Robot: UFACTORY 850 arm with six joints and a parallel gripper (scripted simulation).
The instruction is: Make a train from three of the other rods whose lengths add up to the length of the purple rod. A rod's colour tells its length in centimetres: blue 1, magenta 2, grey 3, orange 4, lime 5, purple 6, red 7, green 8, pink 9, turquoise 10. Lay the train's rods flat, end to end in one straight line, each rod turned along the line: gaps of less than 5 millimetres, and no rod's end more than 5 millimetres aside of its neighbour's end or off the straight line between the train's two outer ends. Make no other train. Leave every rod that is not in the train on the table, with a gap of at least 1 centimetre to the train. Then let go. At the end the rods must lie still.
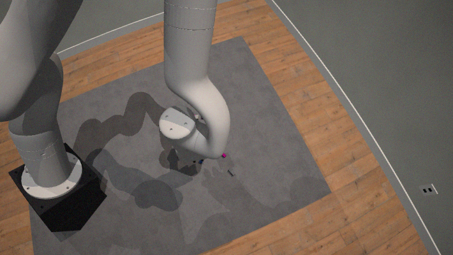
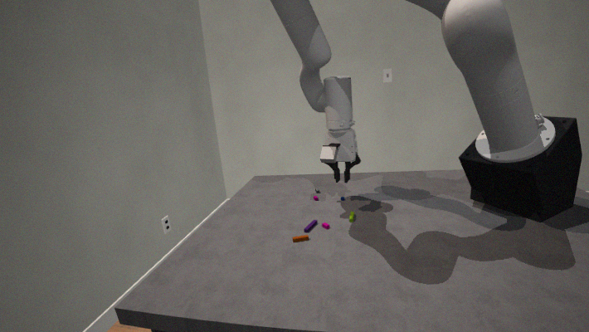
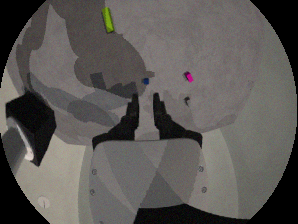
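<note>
Now: the blue rod 8 cm below my hand. Round my hand: grey rod (12 cm ahead, 8 cm below, 6 cm to the right); lime rod (13 cm to the left, 8 cm below, 6 cm behind); purple rod (21 cm to the left, 8 cm below, 3 cm ahead).
</note>
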